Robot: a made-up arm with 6 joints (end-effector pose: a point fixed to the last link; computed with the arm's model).
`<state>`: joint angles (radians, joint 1 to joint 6).
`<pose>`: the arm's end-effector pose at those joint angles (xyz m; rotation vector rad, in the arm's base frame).
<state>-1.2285 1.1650 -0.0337 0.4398 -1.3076 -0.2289</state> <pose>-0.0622 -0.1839 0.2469 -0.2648 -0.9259 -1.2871</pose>
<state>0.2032 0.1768 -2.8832 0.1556 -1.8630 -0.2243</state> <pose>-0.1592 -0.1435 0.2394 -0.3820 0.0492 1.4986</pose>
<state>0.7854 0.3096 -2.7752 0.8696 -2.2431 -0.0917</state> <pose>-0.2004 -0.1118 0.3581 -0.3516 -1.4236 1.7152</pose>
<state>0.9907 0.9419 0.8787 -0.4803 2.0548 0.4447</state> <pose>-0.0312 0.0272 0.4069 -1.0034 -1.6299 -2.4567</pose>
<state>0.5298 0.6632 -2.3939 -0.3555 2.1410 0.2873</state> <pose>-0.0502 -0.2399 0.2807 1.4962 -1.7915 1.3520</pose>
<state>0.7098 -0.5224 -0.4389 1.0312 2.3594 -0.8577</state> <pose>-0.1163 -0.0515 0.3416 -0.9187 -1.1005 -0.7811</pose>
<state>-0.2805 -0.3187 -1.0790 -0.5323 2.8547 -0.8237</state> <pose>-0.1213 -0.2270 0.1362 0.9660 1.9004 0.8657</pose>
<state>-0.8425 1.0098 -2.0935 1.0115 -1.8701 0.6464</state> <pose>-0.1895 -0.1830 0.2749 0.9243 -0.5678 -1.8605</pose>
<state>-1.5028 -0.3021 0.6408 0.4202 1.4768 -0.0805</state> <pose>-0.3024 -0.2655 0.2099 -1.1843 -1.1102 2.4259</pose>
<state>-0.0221 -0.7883 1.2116 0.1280 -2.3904 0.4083</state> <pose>-0.2619 -0.1002 0.2580 -0.5306 0.4860 0.2909</pose>
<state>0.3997 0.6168 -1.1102 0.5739 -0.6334 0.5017</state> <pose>-0.0682 -0.1080 0.2832 2.1643 0.1726 -1.4707</pose>
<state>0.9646 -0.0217 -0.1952 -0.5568 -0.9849 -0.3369</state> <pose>-0.0478 0.0265 0.2634 1.7925 0.8178 -1.6480</pose>
